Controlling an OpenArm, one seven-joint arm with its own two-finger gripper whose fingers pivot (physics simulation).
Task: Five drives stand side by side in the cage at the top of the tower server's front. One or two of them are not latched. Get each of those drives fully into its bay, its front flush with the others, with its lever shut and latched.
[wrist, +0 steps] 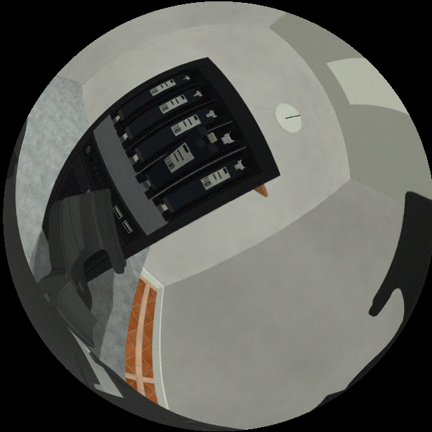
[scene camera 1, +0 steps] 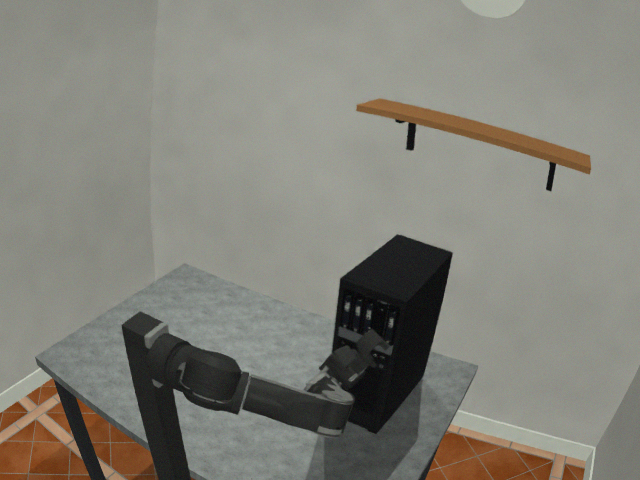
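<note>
The black tower server (scene camera 1: pixel 418 273) (wrist: pixel 245 120) stands on the table with five upright drives side by side in its top cage. In the wrist view, four drives (wrist: pixel 162 87) (wrist: pixel 173 104) (wrist: pixel 185 125) (wrist: pixel 215 177) have levers lying flat against their fronts. The fourth drive from the server's left (wrist: pixel 179 156) has its lever tilted slightly outward, its free end (wrist: pixel 211 142) apart from the white catch (wrist: pixel 228 138). Whether its body is fully flush cannot be told. My gripper (scene camera 1: pixel 378 352) (wrist: pixel 232 254) is wide open and empty, in front of the server below the drives.
A grey bar (wrist: pixel 131 175) crosses the server front below the drives, with USB ports (wrist: pixel 117 212) beneath it. The server stands near the right end of the grey table (scene camera 1: pixel 248 310). A wooden shelf (scene camera 1: pixel 475 131) is on the wall behind and above it.
</note>
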